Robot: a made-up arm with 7 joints.
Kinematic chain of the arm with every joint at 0, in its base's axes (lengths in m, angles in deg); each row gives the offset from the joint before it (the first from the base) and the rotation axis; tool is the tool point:
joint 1: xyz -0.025 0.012 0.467 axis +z
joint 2: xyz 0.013 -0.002 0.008 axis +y
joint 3: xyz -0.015 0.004 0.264 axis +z
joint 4: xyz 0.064 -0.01 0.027 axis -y
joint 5: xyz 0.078 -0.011 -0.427 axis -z
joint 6: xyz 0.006 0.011 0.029 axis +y
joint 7: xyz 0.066 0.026 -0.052 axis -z
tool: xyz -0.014 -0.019 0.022
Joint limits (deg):
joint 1: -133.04..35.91
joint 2: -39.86..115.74
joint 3: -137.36..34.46
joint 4: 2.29..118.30
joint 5: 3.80..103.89
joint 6: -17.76..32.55
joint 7: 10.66..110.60
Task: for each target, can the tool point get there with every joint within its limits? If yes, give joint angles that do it. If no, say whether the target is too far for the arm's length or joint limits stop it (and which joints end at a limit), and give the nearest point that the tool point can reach.
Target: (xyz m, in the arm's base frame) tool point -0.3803 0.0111 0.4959
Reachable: yes | joints -86.39 82.08 -79.36 26.92 85.86 -13.99 25.45
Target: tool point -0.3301 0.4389 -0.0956
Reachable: no: joint limits stop it (at a limit: joint 1, joint 2, joint 3, joint 5, joint 6, joint 7) | nearest point -0.1629 0.3183 0.0017 | short by 0.228 m
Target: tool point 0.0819 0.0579 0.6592
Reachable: no: joint limits stop it (at a limit: joint 1, joint 3, joint 4, joint 5, joint 6, joint 7) | nearest point 0.0166 0.1239 0.6648 | short by 0.093 m
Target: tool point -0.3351 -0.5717 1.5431
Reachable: no: too far | nearest point -0.2139 -0.3436 1.1152 | short by 0.500 m
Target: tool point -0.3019 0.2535 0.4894
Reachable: yes | joints -113.85 36.47 -104.75 23.10 31.22 19.14 88.15
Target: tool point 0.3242 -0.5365 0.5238
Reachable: yes | joints -44.99 36.64 -13.88 87.97 45.34 12.47 59.17
